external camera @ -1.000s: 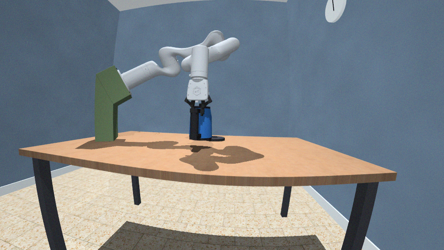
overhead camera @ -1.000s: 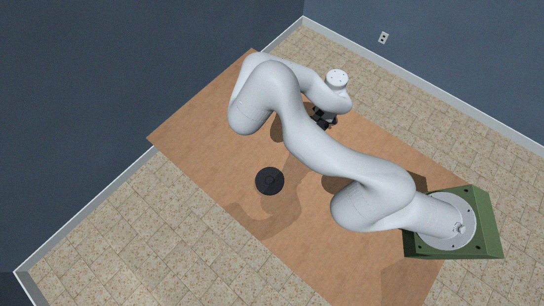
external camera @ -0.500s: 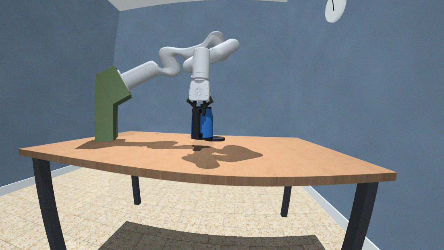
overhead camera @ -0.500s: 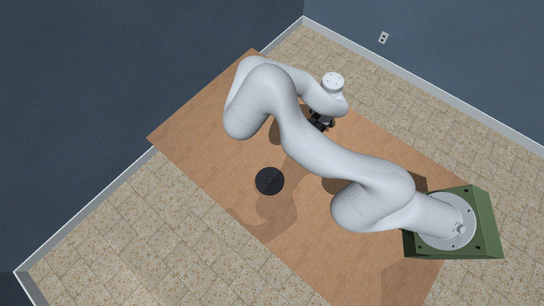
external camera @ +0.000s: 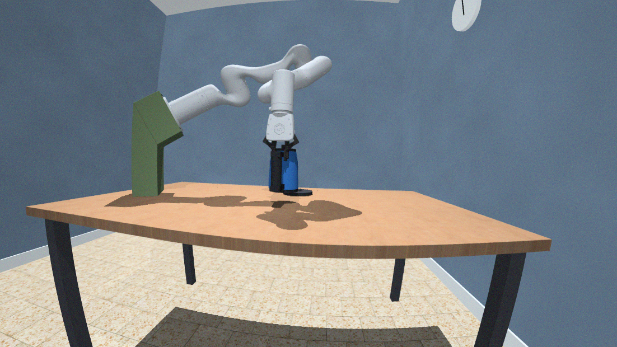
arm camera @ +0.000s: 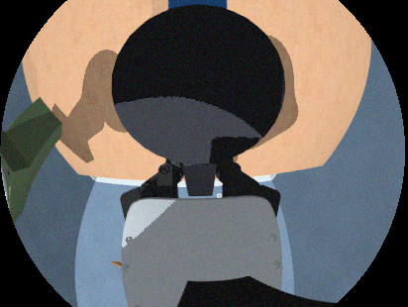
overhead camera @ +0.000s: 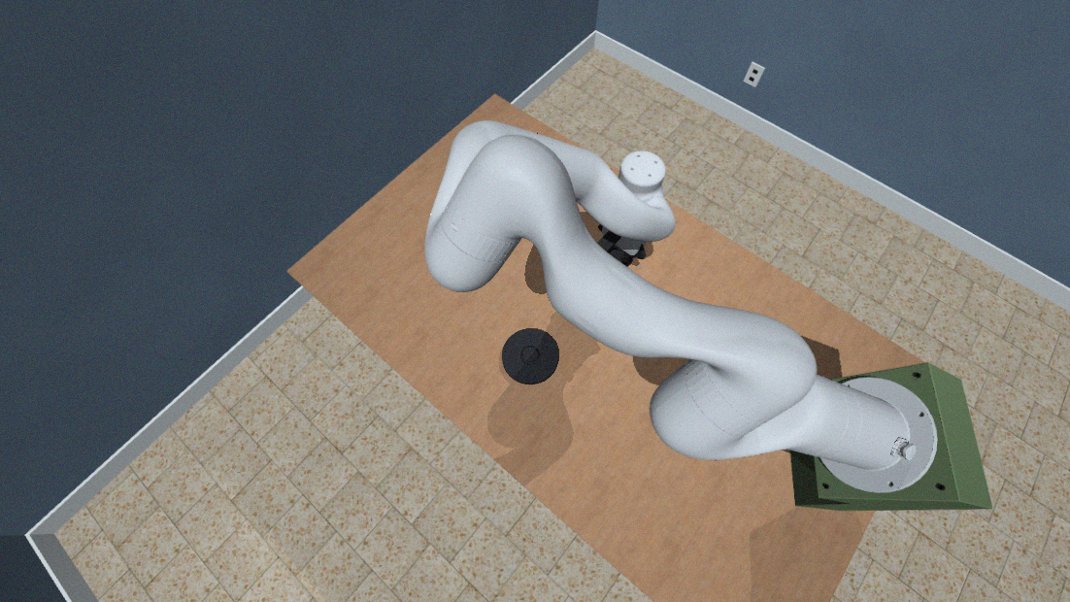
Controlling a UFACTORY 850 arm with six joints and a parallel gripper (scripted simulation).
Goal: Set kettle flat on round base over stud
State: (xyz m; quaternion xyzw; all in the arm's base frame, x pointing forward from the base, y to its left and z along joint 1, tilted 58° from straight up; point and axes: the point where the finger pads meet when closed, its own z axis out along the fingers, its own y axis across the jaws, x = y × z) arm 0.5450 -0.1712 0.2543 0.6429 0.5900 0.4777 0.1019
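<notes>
Now: the blue kettle 1 cm behind my hand, 3 cm to the left of it and 5 cm below it. The rest, counted from my hand: black round base: 4 cm behind, 30 cm to the left, 18 cm below.
</notes>
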